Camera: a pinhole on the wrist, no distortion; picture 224 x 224 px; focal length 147.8 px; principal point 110.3 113.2 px. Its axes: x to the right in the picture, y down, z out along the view. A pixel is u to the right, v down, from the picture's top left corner.
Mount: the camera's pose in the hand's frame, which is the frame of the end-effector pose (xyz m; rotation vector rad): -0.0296 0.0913 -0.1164 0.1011 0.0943 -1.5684
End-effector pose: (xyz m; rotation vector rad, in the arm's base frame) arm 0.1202 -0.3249 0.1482 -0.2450 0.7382 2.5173
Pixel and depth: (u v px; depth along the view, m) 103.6 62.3 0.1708
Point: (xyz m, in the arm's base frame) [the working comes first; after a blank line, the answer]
In the camera's frame: -0.0077 -0.0588 0.1708

0.1552 -0.3891 0.2557
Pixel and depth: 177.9 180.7 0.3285
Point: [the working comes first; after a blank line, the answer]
In the camera's frame: 0.1502 0.1500 0.3285

0.0627 -0.0991 0.2274
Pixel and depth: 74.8 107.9 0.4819
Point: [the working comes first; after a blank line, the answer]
In the camera's frame: -0.1157 -0.0173 0.4819

0.0758 -0.2460 0.5445
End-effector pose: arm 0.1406 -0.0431 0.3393 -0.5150 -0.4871 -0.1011
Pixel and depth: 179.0 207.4 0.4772
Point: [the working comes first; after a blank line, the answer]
In the camera's frame: 0.2218 0.3041 0.4772

0.2013 -0.0348 0.8034
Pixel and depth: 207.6 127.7 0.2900
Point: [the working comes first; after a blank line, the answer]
In the camera's frame: 0.1909 0.0285 0.2900

0.0477 -0.0863 0.5106
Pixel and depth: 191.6 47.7 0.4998
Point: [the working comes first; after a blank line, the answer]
In the camera's frame: 0.2749 -0.2215 0.4998

-0.2796 -0.0907 0.5907
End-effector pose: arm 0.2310 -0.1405 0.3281 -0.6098 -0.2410 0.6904
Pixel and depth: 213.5 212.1 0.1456
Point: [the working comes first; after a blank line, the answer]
In the camera's frame: 0.1017 0.0974 0.1456

0.2897 -0.1059 0.3581
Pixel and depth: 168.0 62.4 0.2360
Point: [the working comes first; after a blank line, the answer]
In the camera's frame: 0.0921 -0.0811 0.2360

0.1198 -0.1848 0.4293
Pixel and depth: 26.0 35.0 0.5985
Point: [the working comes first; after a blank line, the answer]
In the camera's frame: -0.3414 -0.3167 0.5985

-0.4255 0.0760 0.5263
